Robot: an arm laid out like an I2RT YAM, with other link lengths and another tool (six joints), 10 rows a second.
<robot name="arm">
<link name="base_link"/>
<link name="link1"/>
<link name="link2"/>
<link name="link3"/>
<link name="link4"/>
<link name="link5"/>
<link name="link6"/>
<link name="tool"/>
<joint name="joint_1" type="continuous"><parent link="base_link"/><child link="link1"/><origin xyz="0 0 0.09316" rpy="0 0 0"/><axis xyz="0 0 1"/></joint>
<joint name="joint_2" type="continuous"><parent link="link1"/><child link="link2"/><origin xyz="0.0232 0.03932 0.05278" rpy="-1.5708 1.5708 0"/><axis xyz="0 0 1"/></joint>
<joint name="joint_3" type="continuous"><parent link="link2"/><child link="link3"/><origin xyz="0 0.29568 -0.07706" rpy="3.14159 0 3.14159"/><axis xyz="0 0 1"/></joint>
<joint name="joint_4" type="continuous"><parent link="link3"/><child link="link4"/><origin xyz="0.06 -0.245 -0.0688" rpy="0 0 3.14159"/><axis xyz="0 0 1"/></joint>
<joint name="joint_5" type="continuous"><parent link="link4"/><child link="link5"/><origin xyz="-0.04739 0.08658 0.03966" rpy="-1.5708 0 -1.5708"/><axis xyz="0 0 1"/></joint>
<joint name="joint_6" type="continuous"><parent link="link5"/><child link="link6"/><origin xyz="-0.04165 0 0.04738" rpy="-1.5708 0 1.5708"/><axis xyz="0 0 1"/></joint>
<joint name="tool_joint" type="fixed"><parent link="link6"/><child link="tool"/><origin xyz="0.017 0.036 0.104" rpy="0 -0.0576 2.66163"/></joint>
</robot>
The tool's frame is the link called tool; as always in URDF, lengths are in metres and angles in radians. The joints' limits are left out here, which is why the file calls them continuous.
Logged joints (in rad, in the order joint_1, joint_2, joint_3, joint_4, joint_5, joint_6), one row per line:
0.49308 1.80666 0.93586 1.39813 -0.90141 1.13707
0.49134 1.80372 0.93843 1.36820 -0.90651 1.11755
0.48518 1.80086 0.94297 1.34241 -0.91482 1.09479
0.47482 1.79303 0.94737 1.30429 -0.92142 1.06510
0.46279 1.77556 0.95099 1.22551 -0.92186 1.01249
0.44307 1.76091 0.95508 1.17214 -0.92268 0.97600
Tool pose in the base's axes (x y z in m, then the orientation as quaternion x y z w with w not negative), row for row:
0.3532 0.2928 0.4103 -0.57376 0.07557 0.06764 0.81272
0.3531 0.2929 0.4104 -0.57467 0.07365 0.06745 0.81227
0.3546 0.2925 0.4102 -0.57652 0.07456 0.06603 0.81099
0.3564 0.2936 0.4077 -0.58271 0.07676 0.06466 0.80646
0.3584 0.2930 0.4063 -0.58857 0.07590 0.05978 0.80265
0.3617 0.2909 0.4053 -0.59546 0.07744 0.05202 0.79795
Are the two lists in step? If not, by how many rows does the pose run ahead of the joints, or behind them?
The pose runs 2 rows behind the joints: the pose in row i belongs to the joints in row i - 2.
